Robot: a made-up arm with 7 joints. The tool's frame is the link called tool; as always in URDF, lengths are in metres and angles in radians. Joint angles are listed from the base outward. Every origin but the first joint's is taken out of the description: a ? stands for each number. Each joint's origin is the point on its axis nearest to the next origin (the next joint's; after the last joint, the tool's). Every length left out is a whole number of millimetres.
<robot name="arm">
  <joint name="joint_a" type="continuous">
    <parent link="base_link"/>
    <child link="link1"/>
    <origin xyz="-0.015 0.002 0.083" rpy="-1.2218 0 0"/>
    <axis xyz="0 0 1"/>
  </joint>
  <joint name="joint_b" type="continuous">
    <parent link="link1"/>
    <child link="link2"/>
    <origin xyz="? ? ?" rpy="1.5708 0 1.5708"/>
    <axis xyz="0 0 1"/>
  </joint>
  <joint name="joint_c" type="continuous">
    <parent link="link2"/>
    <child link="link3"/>
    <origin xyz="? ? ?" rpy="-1.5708 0 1.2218"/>
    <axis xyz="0 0 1"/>
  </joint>
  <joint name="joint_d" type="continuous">
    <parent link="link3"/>
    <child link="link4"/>
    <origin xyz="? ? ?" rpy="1.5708 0 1.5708"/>
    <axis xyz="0 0 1"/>
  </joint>
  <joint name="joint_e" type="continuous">
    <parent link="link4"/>
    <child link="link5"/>
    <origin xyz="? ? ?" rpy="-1.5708 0 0"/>
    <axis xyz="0 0 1"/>
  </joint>
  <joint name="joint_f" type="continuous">
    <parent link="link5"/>
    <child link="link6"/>
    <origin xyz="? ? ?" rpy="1.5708 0 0"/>
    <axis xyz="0 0 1"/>
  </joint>
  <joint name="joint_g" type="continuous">
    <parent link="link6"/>
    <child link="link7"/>
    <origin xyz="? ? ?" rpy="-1.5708 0 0"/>
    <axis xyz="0 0 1"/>
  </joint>
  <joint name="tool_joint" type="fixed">
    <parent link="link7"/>
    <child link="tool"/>
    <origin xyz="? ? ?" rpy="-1.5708 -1.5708 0"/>
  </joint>
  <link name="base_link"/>
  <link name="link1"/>
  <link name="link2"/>
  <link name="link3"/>
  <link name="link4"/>
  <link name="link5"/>
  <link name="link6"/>
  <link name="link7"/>
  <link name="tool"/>
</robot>
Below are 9 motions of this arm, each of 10 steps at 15 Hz.
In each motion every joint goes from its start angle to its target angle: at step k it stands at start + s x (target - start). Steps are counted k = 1, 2, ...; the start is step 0. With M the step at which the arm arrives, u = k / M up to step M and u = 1 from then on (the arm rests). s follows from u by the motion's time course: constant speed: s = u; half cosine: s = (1 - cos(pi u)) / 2; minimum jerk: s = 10 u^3 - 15 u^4 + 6 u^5.
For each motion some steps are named. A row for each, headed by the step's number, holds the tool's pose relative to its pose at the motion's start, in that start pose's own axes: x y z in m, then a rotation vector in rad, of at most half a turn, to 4 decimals.
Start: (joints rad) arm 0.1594 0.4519 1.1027 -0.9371 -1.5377 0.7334 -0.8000
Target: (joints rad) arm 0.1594 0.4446 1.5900 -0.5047 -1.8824 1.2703 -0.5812
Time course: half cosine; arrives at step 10
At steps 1, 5, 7, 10:
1: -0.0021 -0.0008 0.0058 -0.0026 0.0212 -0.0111
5: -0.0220 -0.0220 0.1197 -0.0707 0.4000 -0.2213
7: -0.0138 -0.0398 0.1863 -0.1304 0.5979 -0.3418
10: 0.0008 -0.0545 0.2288 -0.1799 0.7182 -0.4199

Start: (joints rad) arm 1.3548 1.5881 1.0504 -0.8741 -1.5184 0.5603 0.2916
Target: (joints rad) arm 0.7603 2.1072 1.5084 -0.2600 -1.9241 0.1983 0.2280
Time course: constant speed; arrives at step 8
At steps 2, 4, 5, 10:
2: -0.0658 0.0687 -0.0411 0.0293 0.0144 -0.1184
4: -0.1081 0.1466 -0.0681 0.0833 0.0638 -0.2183
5: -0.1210 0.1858 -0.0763 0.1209 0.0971 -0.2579
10: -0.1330 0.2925 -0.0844 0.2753 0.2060 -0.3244

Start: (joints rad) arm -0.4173 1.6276 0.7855 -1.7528 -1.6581 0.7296 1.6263
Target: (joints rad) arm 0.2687 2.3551 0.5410 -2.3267 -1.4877 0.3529 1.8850
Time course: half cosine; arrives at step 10
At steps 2, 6, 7, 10:
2: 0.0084 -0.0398 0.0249 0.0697 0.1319 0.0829
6: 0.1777 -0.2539 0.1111 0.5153 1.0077 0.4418
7: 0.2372 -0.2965 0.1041 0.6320 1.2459 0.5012
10: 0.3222 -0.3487 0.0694 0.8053 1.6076 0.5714

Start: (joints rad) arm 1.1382 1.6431 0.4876 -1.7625 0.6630 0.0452 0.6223
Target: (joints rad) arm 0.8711 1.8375 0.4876 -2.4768 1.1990 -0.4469 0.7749
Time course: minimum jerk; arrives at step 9
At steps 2, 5, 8, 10:
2: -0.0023 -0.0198 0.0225 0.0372 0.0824 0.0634
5: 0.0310 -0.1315 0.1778 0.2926 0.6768 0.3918
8: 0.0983 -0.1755 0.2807 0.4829 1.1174 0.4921
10: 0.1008 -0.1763 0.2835 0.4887 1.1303 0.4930

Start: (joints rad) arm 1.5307 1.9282 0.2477 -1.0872 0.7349 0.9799 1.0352
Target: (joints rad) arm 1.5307 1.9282 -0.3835 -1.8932 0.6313 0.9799 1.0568
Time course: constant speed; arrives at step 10
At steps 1, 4, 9, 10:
1: 0.0044 0.0343 0.0318 -0.0986 0.0304 -0.0082
4: 0.0233 0.1555 0.1036 -0.3844 0.1327 -0.0585
9: 0.0859 0.3794 0.1349 -0.8105 0.3390 -0.2280
10: 0.1042 0.4213 0.1284 -0.8855 0.3854 -0.2747

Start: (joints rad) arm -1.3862 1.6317 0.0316 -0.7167 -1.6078 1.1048 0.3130
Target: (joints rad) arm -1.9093 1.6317 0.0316 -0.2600 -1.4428 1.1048 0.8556
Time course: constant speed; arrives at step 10
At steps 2, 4, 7, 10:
2: -0.0268 0.0144 0.0138 0.1026 0.0982 -0.1025
4: -0.0484 0.0302 0.0284 0.2087 0.1908 -0.2125
7: -0.0707 0.0546 0.0514 0.3713 0.3184 -0.3911
10: -0.0812 0.0776 0.0742 0.5337 0.4319 -0.5854

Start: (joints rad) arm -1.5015 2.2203 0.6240 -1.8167 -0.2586 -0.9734 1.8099
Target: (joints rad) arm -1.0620 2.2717 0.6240 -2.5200 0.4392 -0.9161 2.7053
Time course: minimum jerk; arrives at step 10
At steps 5, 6, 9, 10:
5: -0.1404 0.0503 0.0704 0.8166 0.5024 0.0683
6: -0.1808 0.0680 0.1072 1.1361 0.6906 0.0320
9: -0.2341 0.0934 0.1816 1.6845 1.0106 -0.1127
10: -0.2353 0.0939 0.1839 1.6997 1.0195 -0.1183

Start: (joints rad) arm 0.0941 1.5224 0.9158 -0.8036 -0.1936 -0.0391 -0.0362
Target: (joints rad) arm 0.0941 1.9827 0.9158 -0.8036 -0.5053 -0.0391 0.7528
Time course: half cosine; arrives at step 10
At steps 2, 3, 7, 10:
2: -0.0077 -0.0221 -0.0223 0.0253 -0.0234 0.0303
3: -0.0150 -0.0484 -0.0478 0.0546 -0.0488 0.0666
7: -0.0247 -0.1994 -0.1735 0.2066 -0.1508 0.2791
10: -0.0166 -0.2552 -0.2126 0.2577 -0.1728 0.3600

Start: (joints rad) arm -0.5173 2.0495 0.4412 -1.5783 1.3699 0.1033 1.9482
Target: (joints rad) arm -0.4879 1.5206 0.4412 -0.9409 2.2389 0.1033 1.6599
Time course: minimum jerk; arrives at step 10
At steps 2, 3, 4, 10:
2: 0.0070 -0.0270 -0.0112 0.0660 0.0046 0.0415
3: 0.0226 -0.0744 -0.0351 0.1856 0.0150 0.1169
4: 0.0519 -0.1386 -0.0782 0.3598 0.0353 0.2280
10: 0.2544 -0.3049 -0.3482 1.0830 0.2020 0.7447

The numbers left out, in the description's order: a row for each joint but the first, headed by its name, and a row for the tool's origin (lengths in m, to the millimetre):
joint_b: 0.002 0.002 0
joint_c: 0.312 -0.132 0
joint_d: 0.043 -0.056 0
joint_e: 0.042 -0.42 0
joint_f: -0.016 -0.034 0
joint_g: 0.005 0.002 0
tool: -0.007 0.022 0

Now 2 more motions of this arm.
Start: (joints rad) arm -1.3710 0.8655 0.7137 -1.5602 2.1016 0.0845 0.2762
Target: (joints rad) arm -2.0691 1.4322 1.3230 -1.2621 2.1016 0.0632 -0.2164
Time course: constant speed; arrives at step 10
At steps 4, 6, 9, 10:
4: -0.0410 -0.0578 0.2182 -0.1790 0.4210 0.1822
6: -0.0182 -0.0907 0.3203 -0.2208 0.6217 0.3149
9: 0.0617 -0.1457 0.4422 -0.2180 0.8976 0.5518
10: 0.0977 -0.1651 0.4714 -0.1988 0.9810 0.6378

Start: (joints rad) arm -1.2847 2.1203 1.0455 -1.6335 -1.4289 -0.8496 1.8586
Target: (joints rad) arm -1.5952 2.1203 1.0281 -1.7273 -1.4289 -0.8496 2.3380
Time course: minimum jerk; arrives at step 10
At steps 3, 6, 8, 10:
3: 0.0190 -0.0126 -0.0105 0.0578 -0.0412 0.0161
6: 0.0830 -0.0520 -0.0370 0.2383 -0.1636 0.0843
8: 0.1166 -0.0711 -0.0460 0.3260 -0.2190 0.1276
10: 0.1243 -0.0753 -0.0477 0.3454 -0.2309 0.1381

